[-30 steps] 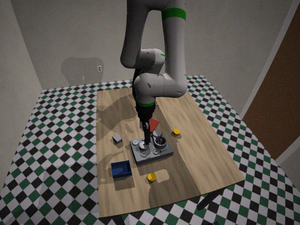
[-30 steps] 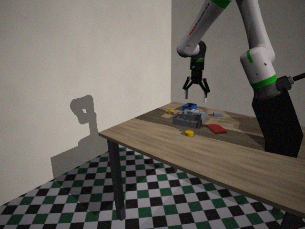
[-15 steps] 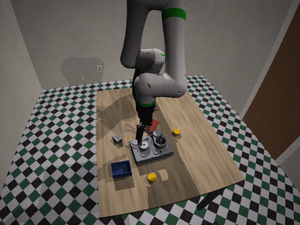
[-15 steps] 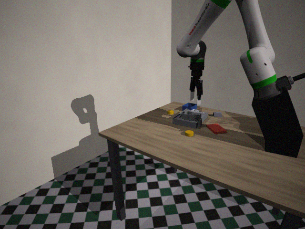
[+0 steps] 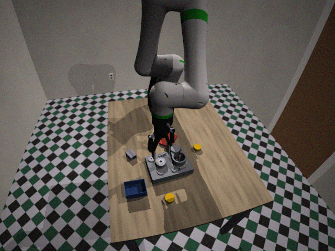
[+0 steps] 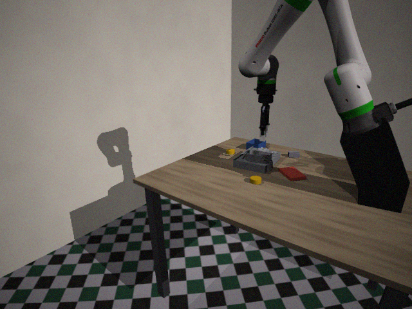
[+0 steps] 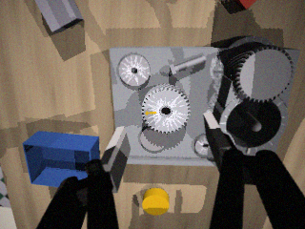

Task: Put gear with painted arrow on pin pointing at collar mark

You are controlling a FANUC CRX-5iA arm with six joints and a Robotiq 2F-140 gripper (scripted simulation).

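My gripper is now 10 cm above the gear. Also, from my hand: small grey block 14 cm behind, 14 cm to the right, 13 cm below; blue bin 9 cm ahead, 18 cm to the right, 13 cm below; grey bolt 5 cm behind, 2 cm to the left, 10 cm below.
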